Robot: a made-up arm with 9 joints. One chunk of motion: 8 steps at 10 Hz.
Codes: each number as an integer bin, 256 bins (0 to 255) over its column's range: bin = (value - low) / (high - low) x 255, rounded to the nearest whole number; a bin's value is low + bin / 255 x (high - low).
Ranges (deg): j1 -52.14..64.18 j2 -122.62..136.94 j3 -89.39..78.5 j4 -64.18..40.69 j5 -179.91..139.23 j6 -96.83..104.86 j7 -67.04..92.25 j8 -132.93..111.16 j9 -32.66..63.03
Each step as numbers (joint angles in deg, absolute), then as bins.
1 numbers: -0.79 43.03 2.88 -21.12 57.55 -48.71 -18.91 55.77 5.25
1 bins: 113 163 140 105 190 61 77 197 101
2 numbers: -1.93 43.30 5.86 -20.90 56.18 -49.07 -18.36 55.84 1.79
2 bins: 110 163 145 105 189 60 78 197 92
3 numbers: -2.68 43.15 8.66 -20.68 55.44 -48.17 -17.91 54.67 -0.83
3 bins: 108 163 149 106 188 62 79 196 85
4 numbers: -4.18 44.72 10.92 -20.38 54.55 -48.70 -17.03 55.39 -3.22
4 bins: 105 164 152 107 187 61 80 197 78
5 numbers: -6.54 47.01 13.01 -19.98 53.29 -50.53 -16.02 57.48 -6.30
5 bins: 100 167 156 107 186 59 82 199 70
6 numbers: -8.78 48.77 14.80 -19.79 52.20 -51.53 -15.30 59.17 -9.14
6 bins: 95 168 158 108 185 57 83 201 63
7 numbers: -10.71 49.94 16.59 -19.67 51.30 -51.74 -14.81 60.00 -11.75
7 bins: 91 170 161 108 185 57 84 202 56
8 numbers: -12.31 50.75 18.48 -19.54 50.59 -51.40 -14.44 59.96 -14.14
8 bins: 87 170 164 109 184 57 84 202 49
